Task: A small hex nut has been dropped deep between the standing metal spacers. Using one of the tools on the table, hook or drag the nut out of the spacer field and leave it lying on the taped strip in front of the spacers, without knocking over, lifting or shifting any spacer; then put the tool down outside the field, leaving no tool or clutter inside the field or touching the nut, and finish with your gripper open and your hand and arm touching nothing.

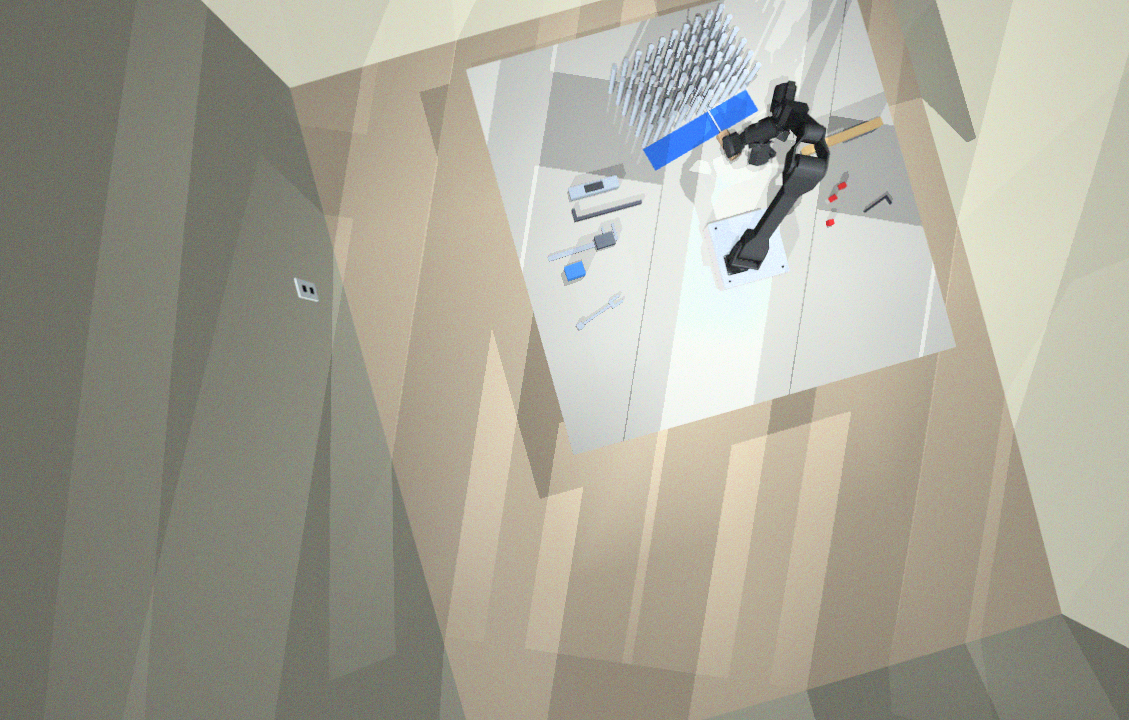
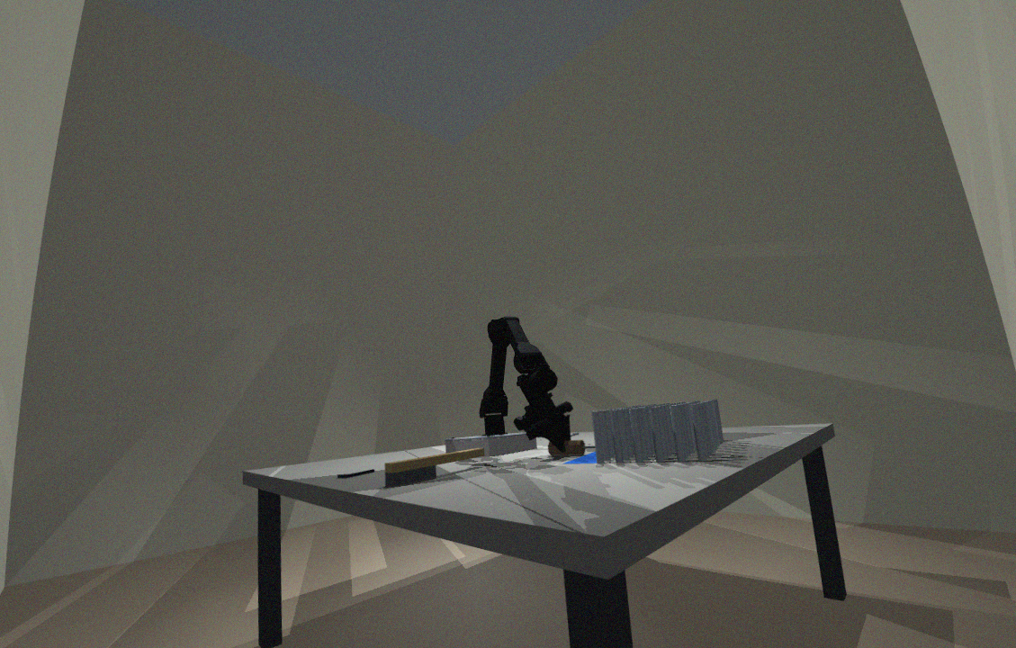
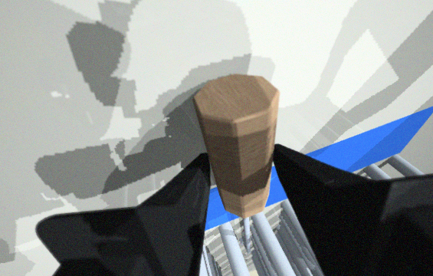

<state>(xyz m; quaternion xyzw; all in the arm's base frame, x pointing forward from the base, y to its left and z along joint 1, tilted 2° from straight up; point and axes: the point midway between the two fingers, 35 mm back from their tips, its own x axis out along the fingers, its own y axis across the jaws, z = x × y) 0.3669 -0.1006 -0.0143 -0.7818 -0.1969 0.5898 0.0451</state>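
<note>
The wooden-handled pick is 10 cm ahead of my gripper tip and 3 cm to the left of it. The rest, counted from my gripper tip: grey bar (45 cm to the left, 2 cm behind); blue taped strip (8 cm ahead, 6 cm to the left, 2 cm below); blue block (58 cm to the left, 27 cm behind).
</note>
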